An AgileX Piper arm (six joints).
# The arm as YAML. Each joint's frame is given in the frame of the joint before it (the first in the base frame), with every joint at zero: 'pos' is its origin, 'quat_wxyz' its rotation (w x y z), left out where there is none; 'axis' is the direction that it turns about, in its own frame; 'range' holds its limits. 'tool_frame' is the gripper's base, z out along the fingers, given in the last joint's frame.
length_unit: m
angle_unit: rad
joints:
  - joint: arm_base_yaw
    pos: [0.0, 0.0, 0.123]
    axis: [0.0, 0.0, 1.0]
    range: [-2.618, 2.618]
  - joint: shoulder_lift
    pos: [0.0, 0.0, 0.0]
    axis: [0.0, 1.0, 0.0]
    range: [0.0, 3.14]
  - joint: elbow
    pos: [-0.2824, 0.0, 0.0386]
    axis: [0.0, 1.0, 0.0]
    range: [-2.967, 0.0]
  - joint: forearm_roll
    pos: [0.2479, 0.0, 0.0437]
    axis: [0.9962, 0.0, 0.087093]
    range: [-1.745, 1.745]
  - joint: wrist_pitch
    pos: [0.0, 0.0, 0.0]
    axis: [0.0, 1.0, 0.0]
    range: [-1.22, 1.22]
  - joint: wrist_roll
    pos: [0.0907, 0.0, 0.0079]
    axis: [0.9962, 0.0, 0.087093]
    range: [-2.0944, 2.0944]
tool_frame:
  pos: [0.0, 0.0, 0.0]
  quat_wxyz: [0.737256, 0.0, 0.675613, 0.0]
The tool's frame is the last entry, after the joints.
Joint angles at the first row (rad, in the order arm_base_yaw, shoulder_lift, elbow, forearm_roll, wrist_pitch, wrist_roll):
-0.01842, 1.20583, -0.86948, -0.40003, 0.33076, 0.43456
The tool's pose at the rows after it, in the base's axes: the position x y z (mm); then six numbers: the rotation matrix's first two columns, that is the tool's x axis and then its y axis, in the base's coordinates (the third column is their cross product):
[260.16 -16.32 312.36 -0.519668 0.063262 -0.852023 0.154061 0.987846 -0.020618]
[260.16 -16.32 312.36 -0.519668 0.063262 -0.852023 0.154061 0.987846 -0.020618]
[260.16 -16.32 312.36 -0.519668 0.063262 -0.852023 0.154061 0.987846 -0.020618]
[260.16 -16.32 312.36 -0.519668 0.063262 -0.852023 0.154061 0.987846 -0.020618]
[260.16 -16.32 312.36 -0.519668 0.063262 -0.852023 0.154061 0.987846 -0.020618]
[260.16 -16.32 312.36 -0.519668 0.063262 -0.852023 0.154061 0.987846 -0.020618]
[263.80 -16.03 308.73 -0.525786 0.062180 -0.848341 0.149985 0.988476 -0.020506]
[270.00 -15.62 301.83 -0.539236 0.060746 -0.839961 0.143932 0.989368 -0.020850]
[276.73 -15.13 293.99 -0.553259 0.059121 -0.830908 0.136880 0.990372 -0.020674]
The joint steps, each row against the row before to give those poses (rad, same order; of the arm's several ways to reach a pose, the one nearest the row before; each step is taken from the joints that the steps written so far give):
0.00000, 0.00001, 0.00001, -0.00001, -0.00001, 0.00002
0.00000, 0.00000, 0.00000, 0.00000, 0.00000, 0.00000
0.00000, 0.00000, 0.00000, 0.00000, 0.00000, 0.00000
0.00000, 0.00000, 0.00000, 0.00000, 0.00000, 0.00000
0.00000, 0.00000, 0.00000, 0.00000, 0.00000, 0.00000
0.00000, 0.00000, 0.00000, 0.00000, 0.00000, 0.00000
0.00001, 0.01665, -0.00001, 0.00000, -0.01055, 0.00000
0.00001, 0.02980, 0.00001, -0.00003, -0.01549, 0.00004
-0.00004, 0.03320, 0.00002, 0.00006, -0.01833, -0.00008

